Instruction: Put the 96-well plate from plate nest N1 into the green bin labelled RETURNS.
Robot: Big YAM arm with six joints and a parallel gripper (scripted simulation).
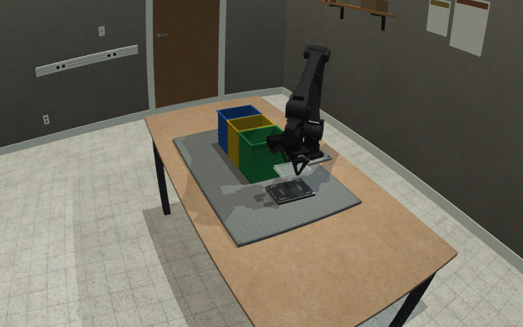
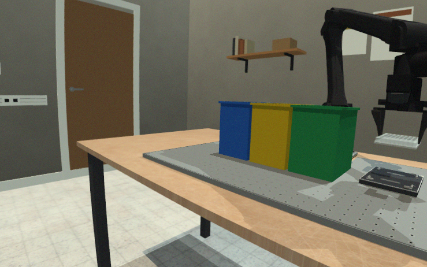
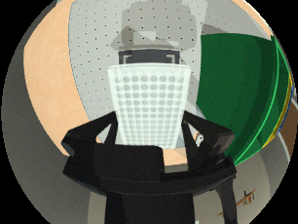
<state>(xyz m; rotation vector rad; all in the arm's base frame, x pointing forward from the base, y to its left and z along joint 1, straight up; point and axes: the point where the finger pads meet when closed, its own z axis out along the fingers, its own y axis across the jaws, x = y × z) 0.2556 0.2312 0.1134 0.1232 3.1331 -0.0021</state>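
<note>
Now: hand 11 cm above the plate nest. Also, from my hand: green bin (3 cm ahead, 18 cm to the right, 2 cm below); then 96-well plate (1 cm below); then yellow bin (3 cm ahead, 31 cm to the right, 2 cm below).
</note>
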